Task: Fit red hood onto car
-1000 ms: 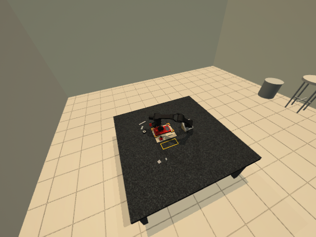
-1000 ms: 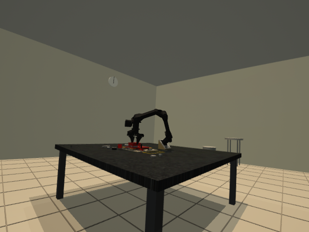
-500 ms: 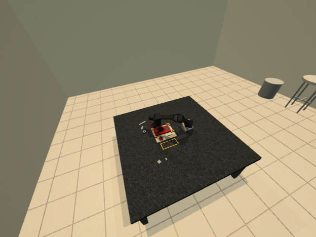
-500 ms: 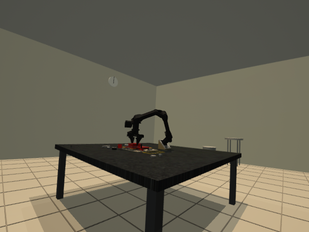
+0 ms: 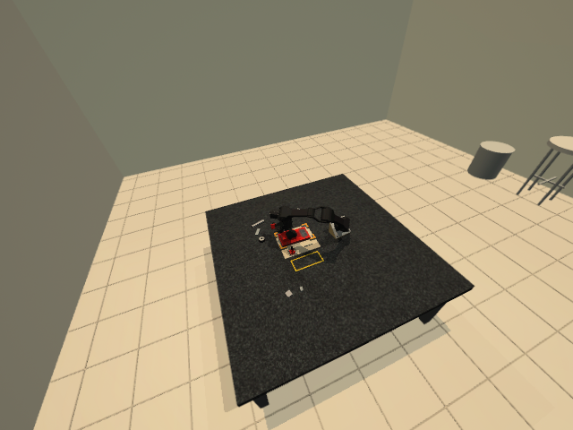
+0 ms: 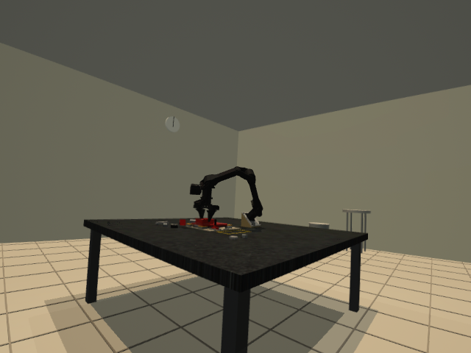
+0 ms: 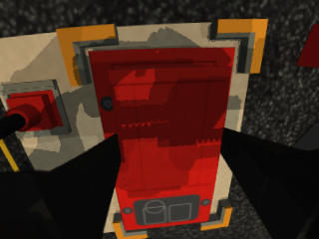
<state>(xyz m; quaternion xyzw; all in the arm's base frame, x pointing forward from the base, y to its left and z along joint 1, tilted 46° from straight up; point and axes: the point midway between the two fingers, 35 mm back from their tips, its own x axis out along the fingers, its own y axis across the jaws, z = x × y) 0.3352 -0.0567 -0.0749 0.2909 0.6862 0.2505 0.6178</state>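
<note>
Now: gripper tip right at the red hood. From my gripper tip the other things lie so: beige jig: 40 mm behind, 20 mm to the left, 30 mm below; wheel: 170 mm ahead, 80 mm to the right, 30 mm below.
</note>
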